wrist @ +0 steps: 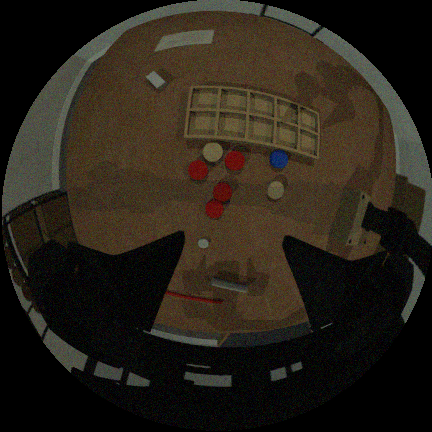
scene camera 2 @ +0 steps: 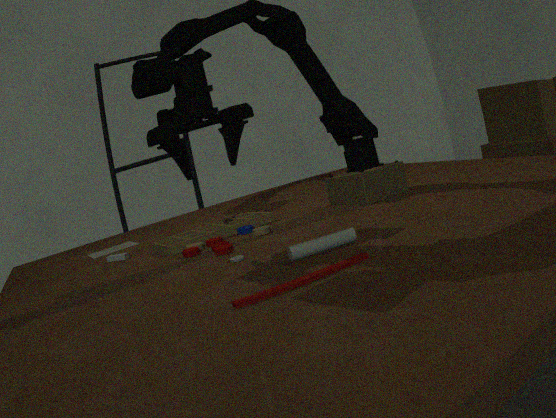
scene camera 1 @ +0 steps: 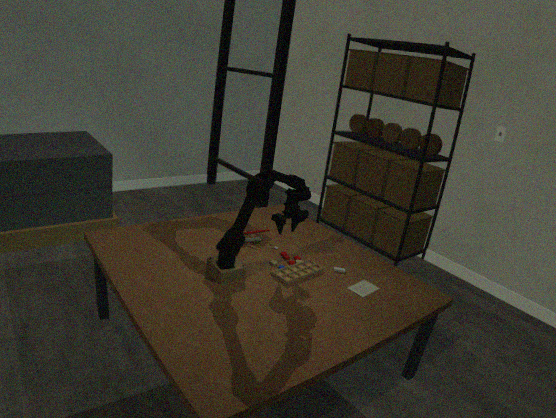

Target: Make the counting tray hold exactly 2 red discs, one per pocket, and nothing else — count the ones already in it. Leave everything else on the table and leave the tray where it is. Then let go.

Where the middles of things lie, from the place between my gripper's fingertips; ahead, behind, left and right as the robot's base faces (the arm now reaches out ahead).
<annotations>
Now: hand 16 cm to the left of the counting tray (wrist: 219, 113), 12 cm above it and 1 cm past it. The rest, counted from my hand: paper card (wrist: 195, 36) (38 cm to the right, 21 cm ahead, 13 cm below); red rod (scene camera 2: 303, 280) (30 cm to the left, 13 cm below).
</annotations>
